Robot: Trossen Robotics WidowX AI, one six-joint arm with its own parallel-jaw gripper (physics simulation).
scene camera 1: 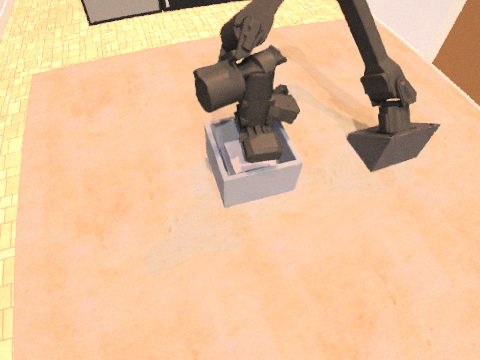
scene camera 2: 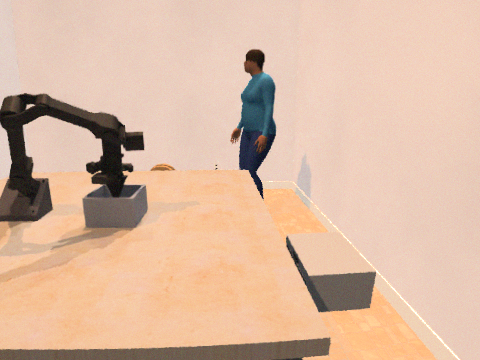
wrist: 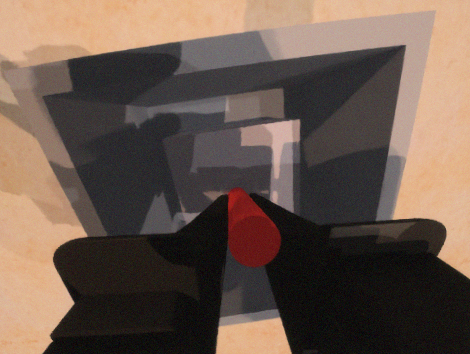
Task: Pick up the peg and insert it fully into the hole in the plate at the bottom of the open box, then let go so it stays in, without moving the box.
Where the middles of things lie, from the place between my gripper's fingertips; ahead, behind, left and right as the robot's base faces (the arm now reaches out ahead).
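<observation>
Grey box (scene camera 1: 236,189): 20 mm below my hand. Pale plate (scene camera 1: 234,155): 40 mm below my hand. Red peg (wrist: 254,240): 20 mm above my hand, 10 mm behind.
</observation>
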